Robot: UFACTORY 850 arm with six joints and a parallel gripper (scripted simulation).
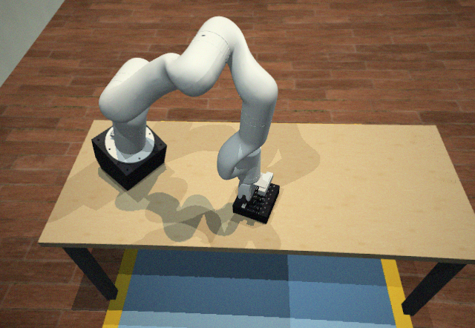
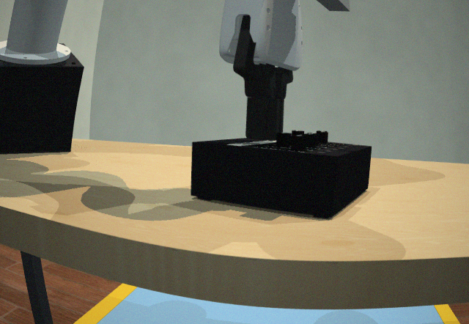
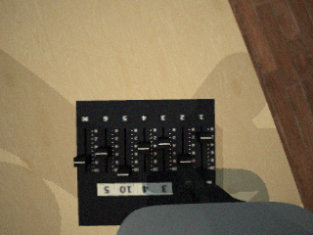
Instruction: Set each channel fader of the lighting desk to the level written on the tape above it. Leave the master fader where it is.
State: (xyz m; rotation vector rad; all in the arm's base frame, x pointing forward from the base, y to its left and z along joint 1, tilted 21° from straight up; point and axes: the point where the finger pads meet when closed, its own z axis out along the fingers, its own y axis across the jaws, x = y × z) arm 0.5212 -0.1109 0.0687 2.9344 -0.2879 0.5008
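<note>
Now: hand 5 cm short of the master fader, 10 cm to the right of it and 2 cm above it.
</note>
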